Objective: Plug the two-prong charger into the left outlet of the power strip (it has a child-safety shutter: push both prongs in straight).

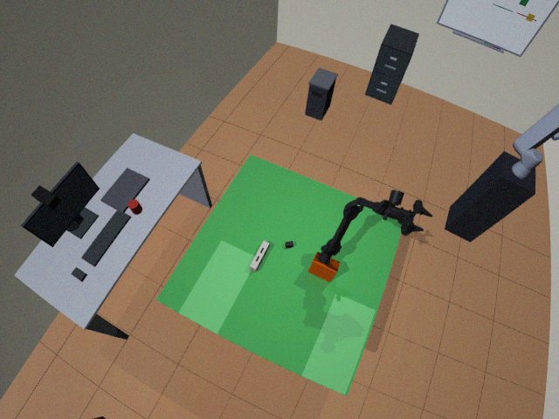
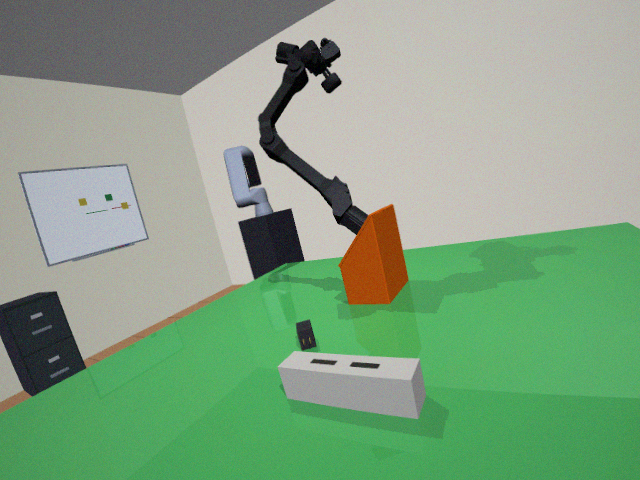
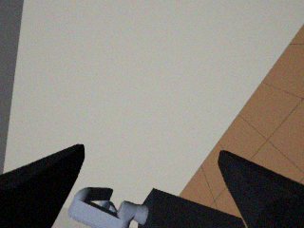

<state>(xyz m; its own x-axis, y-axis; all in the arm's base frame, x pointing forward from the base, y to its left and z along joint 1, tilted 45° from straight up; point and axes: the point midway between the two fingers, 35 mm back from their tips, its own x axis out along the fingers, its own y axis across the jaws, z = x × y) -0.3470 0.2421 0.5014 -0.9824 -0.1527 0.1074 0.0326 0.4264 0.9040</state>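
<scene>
Now: gripper tip 690 mm above the two-prong charger, 630 mm short of it and 150 mm to the right of it.
</scene>
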